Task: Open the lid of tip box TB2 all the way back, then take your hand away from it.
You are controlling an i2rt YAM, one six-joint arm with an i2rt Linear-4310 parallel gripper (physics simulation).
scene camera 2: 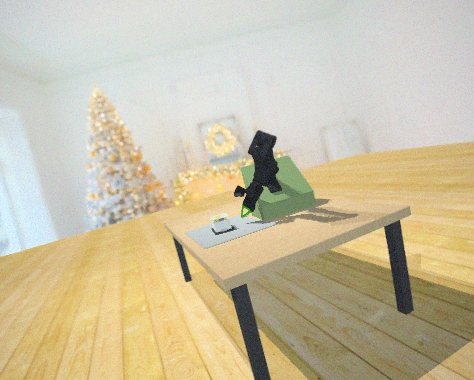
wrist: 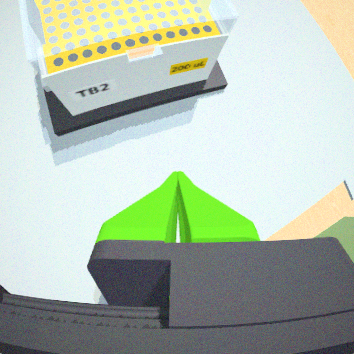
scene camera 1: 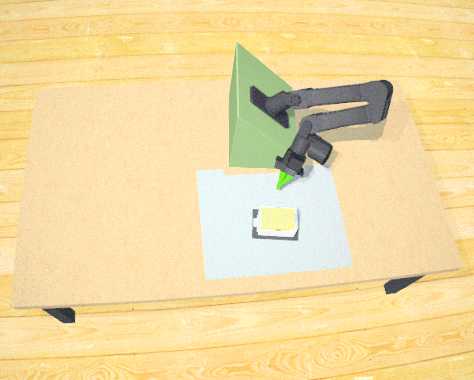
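Pixels of known places: gripper, between the fingertips: [scene camera 2: 241, 217] [wrist: 177, 179] [scene camera 1: 277, 188]; arm's base, origin of its link: [scene camera 2: 269, 179] [scene camera 1: 268, 108].
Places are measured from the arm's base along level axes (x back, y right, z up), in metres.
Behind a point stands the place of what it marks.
Tip box TB2 [scene camera 1: 278, 219] @[x -0.358, y -0.040, z -0.117 m] [scene camera 2: 220, 223] @[x -0.360, y -0.103, z -0.133 m] [wrist: 130, 75] @[x -0.304, y -0.052, z -0.156 m] stands upright in a dark base [scene camera 1: 276, 238] [wrist: 135, 117] on the pale mat [scene camera 1: 225, 260] @[x -0.478, y 0.125, z -0.194 m] [scene camera 2: 202, 241] @[x -0.479, y -0.168, z -0.194 m] [wrist: 280, 150] @[x -0.217, y 0.064, z -0.194 m]. Its white wall marked TB2 faces my gripper in the wrist view. A yellow tip rack shows through its clear lid [wrist: 224, 15] @[x -0.304, y 0.007, z -0.117 m], which looks closed over the box; its edges are faint. A small orange tab [wrist: 142, 51] @[x -0.300, y -0.044, z -0.130 m] sits at the top of that wall. My gripper [scene camera 1: 278, 189] @[x -0.225, y -0.048, z -0.157 m] [scene camera 2: 243, 216] @[x -0.225, y -0.048, z -0.157 m] [wrist: 177, 179] @[x -0.225, y -0.048, z -0.157 m] is shut and empty, its green fingertips together, apart from the box on the pedestal side.
The arm stands on a green sloped pedestal [scene camera 1: 245, 145] @[x -0.124, y 0.075, z -0.050 m] [scene camera 2: 295, 200] @[x 0.081, y -0.116, z -0.137 m] [wrist: 342, 232] @[x -0.124, y 0.083, z -0.174 m] behind the mat. The arm's elbow [scene camera 1: 381, 100] @[x -0.128, y -0.289, z 0.241 m] [scene camera 2: 262, 142] @[x -0.100, y -0.317, z 0.215 m] reaches out to the right in scene camera 1. The mat lies on a wooden table [scene camera 1: 110, 200] @[x -0.281, y 0.525, z -0.198 m] [scene camera 2: 320, 237] @[x -0.072, y -0.648, z -0.197 m], close to its front edge.
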